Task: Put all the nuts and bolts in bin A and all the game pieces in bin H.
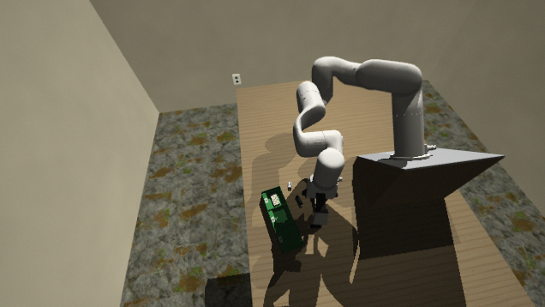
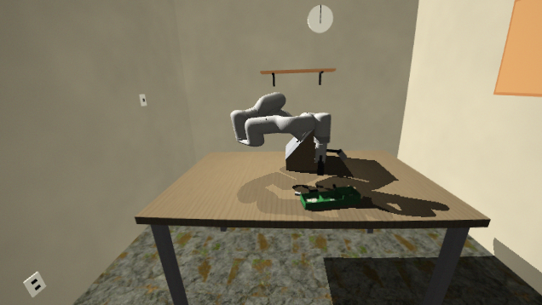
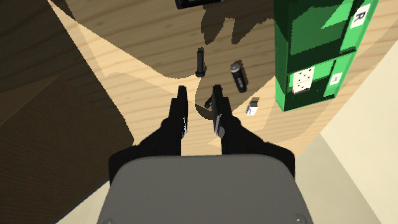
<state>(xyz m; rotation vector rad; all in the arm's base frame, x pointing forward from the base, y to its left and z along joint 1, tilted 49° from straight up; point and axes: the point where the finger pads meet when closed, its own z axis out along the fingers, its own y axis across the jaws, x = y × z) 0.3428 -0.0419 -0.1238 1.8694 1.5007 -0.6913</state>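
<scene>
The dark bolt is 9 cm below my hand and 1 cm to the right of it. Round my hand: small nut: 12 cm to the right, 9 cm below, 8 cm ahead; green bin: 15 cm ahead, 7 cm below, 2 cm to the left; white game piece: 16 cm ahead, 8 cm below, 6 cm to the right.
</scene>
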